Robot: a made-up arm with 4 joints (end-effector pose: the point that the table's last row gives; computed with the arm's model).
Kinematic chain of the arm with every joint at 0, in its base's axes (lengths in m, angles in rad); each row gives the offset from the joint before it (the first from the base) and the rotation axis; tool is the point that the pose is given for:
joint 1: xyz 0 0 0.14 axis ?
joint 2: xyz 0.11 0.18 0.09 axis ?
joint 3: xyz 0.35 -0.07 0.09 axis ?
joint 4: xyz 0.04 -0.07 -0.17 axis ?
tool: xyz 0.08 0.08 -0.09
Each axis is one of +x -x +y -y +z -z.
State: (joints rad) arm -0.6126 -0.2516 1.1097 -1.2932
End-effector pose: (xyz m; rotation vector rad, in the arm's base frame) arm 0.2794 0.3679 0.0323 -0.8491 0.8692 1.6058
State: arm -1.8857 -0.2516 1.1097 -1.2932
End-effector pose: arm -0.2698 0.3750 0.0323 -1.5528 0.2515 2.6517
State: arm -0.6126 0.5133 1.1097 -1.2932
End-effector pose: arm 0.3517 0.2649 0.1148 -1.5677 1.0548 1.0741
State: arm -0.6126 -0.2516 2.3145 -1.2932
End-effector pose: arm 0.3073 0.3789 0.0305 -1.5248 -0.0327 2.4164
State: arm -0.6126 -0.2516 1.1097 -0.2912
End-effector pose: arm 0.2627 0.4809 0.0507 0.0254 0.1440 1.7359
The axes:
joint 1: -z
joint 2: -x
joint 3: +z
joint 4: -y

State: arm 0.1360 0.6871 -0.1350 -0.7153
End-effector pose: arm 0.4980 -0.0660 0.1167 -0.5660 0.6825 -0.4951
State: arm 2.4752 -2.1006 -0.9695 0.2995
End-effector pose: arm -0.1875 -0.6499 0.1447 -1.5766 1.6413 1.6562
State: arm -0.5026 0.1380 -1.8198 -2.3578
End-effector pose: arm 0.3445 0.3893 0.1572 1.4277 1.8176 -0.6666
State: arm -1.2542 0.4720 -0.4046 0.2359
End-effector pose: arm 0.1751 0.5651 0.1500 -0.2302 -0.5783 0.8744
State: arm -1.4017 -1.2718 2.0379 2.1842
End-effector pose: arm -0.0675 0.4383 0.2274 -2.6719 -0.0566 0.3712
